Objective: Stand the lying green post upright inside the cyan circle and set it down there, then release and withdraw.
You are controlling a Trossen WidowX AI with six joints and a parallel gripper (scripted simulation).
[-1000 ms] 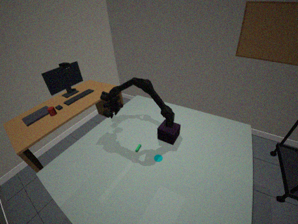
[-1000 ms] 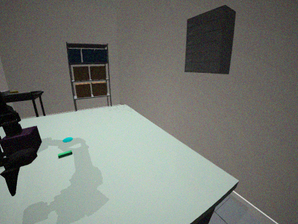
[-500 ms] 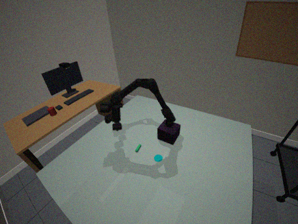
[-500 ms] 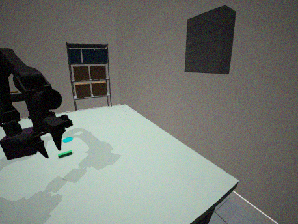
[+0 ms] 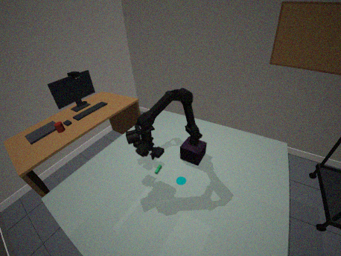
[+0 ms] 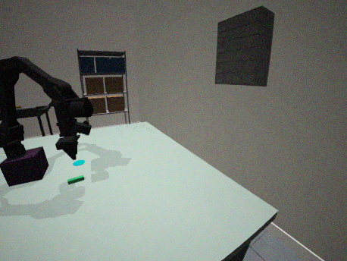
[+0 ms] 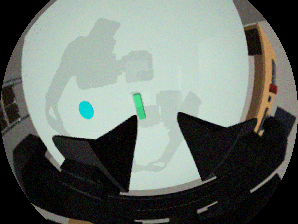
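Now: gripper tip 120 mm above the green post, 30 mm to the right of it and 20 mm past it. Round my gripper tip: cyan circle 200 mm to the left, 130 mm below, 10 mm ahead.
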